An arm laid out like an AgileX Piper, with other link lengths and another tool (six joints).
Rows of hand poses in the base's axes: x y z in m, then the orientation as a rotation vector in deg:
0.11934, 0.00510, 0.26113, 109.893, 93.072, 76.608
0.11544, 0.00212, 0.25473, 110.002, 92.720, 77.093
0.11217, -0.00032, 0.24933, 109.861, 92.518, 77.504
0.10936, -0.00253, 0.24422, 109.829, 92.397, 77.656
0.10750, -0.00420, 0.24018, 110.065, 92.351, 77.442
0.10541, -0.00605, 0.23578, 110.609, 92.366, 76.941
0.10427, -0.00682, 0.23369, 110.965, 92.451, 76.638
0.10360, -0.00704, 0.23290, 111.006, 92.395, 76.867
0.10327, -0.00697, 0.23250, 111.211, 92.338, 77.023
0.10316, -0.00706, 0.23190, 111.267, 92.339, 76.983
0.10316, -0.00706, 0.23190, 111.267, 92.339, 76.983
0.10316, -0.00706, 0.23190, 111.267, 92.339, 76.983
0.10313, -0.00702, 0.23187, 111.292, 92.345, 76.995
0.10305, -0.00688, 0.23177, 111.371, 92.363, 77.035
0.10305, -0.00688, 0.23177, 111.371, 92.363, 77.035
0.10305, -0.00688, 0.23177, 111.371, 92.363, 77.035
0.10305, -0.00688, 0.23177, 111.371, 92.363, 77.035
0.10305, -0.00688, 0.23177, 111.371, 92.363, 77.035
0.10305, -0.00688, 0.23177, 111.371, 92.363, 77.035
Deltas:
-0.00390, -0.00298, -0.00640, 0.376, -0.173, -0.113
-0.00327, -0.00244, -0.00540, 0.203, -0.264, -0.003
-0.00281, -0.00221, -0.00511, 0.085, -0.102, -0.036
-0.00186, -0.00167, -0.00404, -0.025, 0.187, -0.121
-0.00209, -0.00185, -0.00440, -0.060, 0.482, -0.196
-0.00114, -0.00077, -0.00209, -0.020, 0.339, -0.067
-0.00067, -0.00022, -0.00079, 0.174, -0.046, 0.025
-0.00033, 0.00007, -0.00040, 0.209, 0.080, -0.014
-0.00011, -0.00009, -0.00060, 0.002, 0.047, -0.017
0.00000, 0.00000, 0.00000, 0.000, 0.000, 0.000
0.00000, 0.00000, 0.00000, 0.000, 0.000, 0.000
-0.00003, 0.00004, -0.00003, 0.021, 0.016, 0.005
-0.00008, 0.00014, -0.00010, 0.068, 0.051, 0.017
0.00000, 0.00000, 0.00000, 0.000, 0.000, 0.000
0.00000, 0.00000, 0.00000, 0.000, 0.000, 0.000
0.00000, 0.00000, 0.00000, 0.000, 0.000, 0.000
0.00000, 0.00000, 0.00000, 0.000, 0.000, 0.000
0.00000, 0.00000, 0.00000, 0.000, 0.000, 0.000

